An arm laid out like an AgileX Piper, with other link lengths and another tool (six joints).
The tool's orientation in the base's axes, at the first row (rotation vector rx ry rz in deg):
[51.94 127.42 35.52]
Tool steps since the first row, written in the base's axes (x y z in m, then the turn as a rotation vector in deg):
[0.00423 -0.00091 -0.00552 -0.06 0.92 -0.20]
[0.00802 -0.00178 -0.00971 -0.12 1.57 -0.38]
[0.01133 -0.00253 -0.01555 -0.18 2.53 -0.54]
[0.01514 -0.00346 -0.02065 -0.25 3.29 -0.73]
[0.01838 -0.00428 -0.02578 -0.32 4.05 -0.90]
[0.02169 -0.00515 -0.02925 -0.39 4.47 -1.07]
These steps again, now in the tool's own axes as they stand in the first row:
[-0.00086 -0.00221 0.00660 0.79 0.45 0.26]
[-0.00197 -0.00376 0.01199 1.37 0.73 0.45]
[-0.00208 -0.00646 0.01818 2.18 1.23 0.68]
[-0.00289 -0.00861 0.02419 2.85 1.57 0.90]
[-0.00330 -0.01095 0.02983 3.52 1.93 1.10]
[-0.00442 -0.01225 0.03439 3.94 2.06 1.24]

